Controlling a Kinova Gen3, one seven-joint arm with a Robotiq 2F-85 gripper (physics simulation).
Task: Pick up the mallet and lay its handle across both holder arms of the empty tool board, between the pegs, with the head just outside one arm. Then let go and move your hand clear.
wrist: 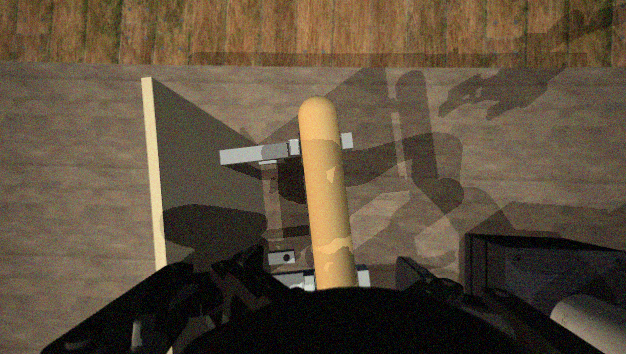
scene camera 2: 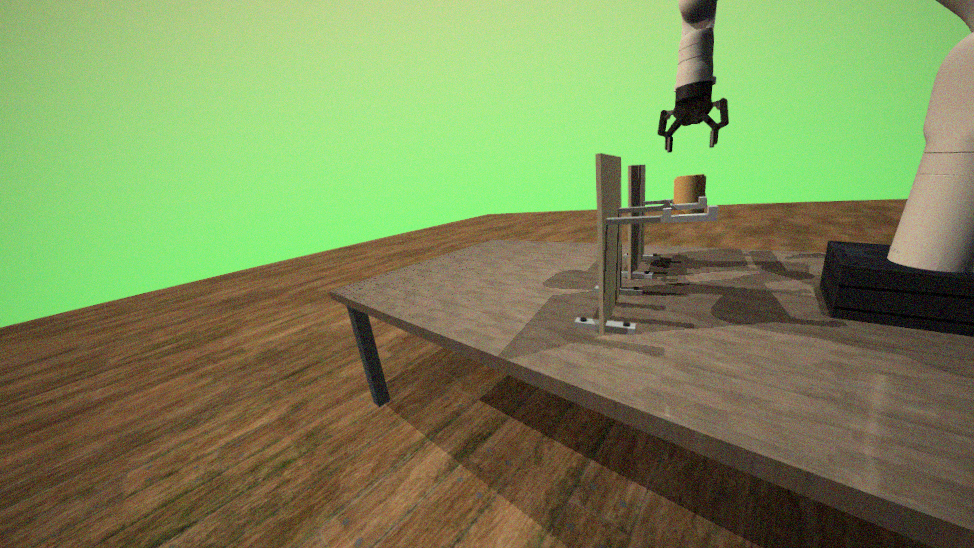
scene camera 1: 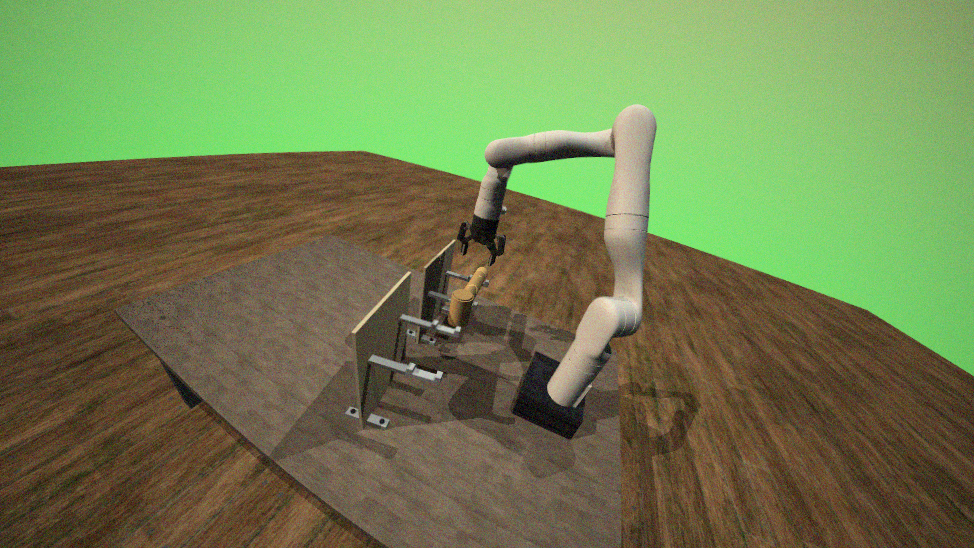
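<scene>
The tan mallet [scene camera 1: 461,306] [scene camera 2: 689,189] [wrist: 327,200] lies with its handle across both arms of the far tool board [scene camera 1: 436,271] [scene camera 2: 636,184] [wrist: 151,170], between the pegs. Its head is just outside the arm nearer the other board. The head is hidden by the gripper body in the wrist view. The near tool board [scene camera 1: 381,330] [scene camera 2: 608,184] has two empty holder arms, the front arm [scene camera 1: 389,365] and the rear arm [scene camera 1: 416,321], each with pegs. My gripper [scene camera 1: 478,257] [scene camera 2: 690,145] [wrist: 328,266] is open and empty, a little above the mallet, with its fingers on either side of the handle's line.
Both boards stand upright on small feet on the table [scene camera 1: 224,327] [scene camera 2: 463,286] [wrist: 65,150], one behind the other. Their arms point toward the robot's black base block [scene camera 1: 544,402] [scene camera 2: 885,293] [wrist: 530,270]. The far board's top edge rises beside my left finger in the wrist view.
</scene>
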